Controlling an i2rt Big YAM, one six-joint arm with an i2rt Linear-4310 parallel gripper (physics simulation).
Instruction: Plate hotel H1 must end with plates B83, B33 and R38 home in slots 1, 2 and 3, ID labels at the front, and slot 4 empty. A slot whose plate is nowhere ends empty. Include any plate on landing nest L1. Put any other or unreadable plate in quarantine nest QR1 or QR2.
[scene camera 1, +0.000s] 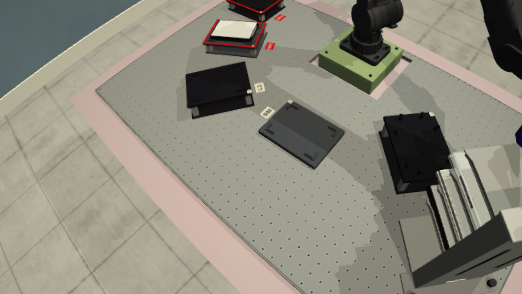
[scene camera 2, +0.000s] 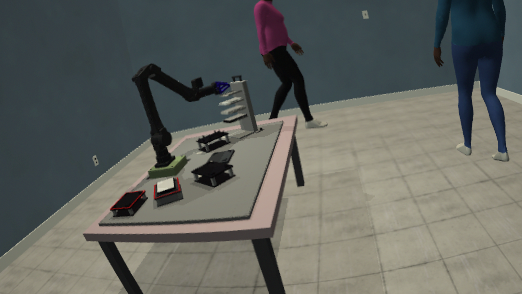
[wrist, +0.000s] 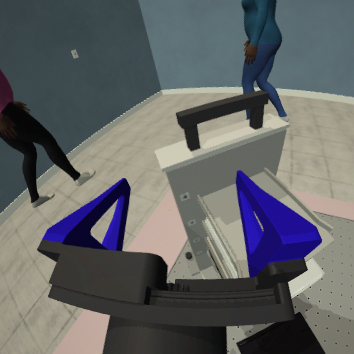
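Seen in the pictures: gripper, fingertip midpoint: (scene camera 2: 228, 84) (wrist: 179, 179); arm's base, origin of the base link: (scene camera 1: 364, 49) (scene camera 2: 165, 163).
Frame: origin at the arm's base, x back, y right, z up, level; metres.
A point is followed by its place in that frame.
Note:
Plate hotel H1 (scene camera 1: 467, 256) @(z 0.183, x -0.435, y -0.418 m) (scene camera 2: 248, 106) @(z 0.128, x -0.421, y -0.406 m) (wrist: 222, 172) @(z 0.252, x -0.358, y -0.459 m) is a grey tower with several shelves and a black top handle. Whitish plates (scene camera 2: 231, 101) (wrist: 220, 242) lie on its middle shelves; their IDs are unreadable. The top shelf looks bare in scene camera 2. My gripper (scene camera 2: 222, 87) @(z 0.279, x -0.312, y -0.481 m) (wrist: 179, 179) @(z 0.279, x -0.312, y -0.481 m) is open and empty, at the height of the hotel's top, in front of its shelf side. Landing nest L1 (scene camera 1: 217, 86) @(z 0.013, x -0.362, y 0.198 m) (scene camera 2: 213, 171) @(z 0.013, x -0.377, y 0.247 m) is black and holds no plate. A white plate (scene camera 1: 233, 29) @(z 0.018, x -0.179, y 0.337 m) (scene camera 2: 166, 185) @(z 0.017, x -0.186, y 0.347 m) lies on a red-edged quarantine nest (scene camera 1: 207, 43) @(z 0.003, x -0.259, y 0.368 m). The other red-edged nest (scene camera 2: 129, 200) @(z 0.003, x -0.019, y 0.435 m) is bare.
A low dark nest plate (scene camera 1: 302, 131) @(z -0.025, x -0.312, y -0.036 m) (scene camera 2: 221, 157) @(z -0.025, x -0.323, y -0.021 m) lies near L1. A black pegged stand (scene camera 1: 416, 150) @(z 0.023, x -0.220, y -0.270 m) (scene camera 2: 213, 139) @(z 0.021, x -0.229, y -0.213 m) stands between it and the hotel. The arm's green base (scene camera 1: 345, 67) @(z -0.002, x -0.094, y 0.000 m) (scene camera 2: 167, 168) @(z -0.001, x -0.056, y 0.086 m) is at the table's far side. Two people stand beyond the table.

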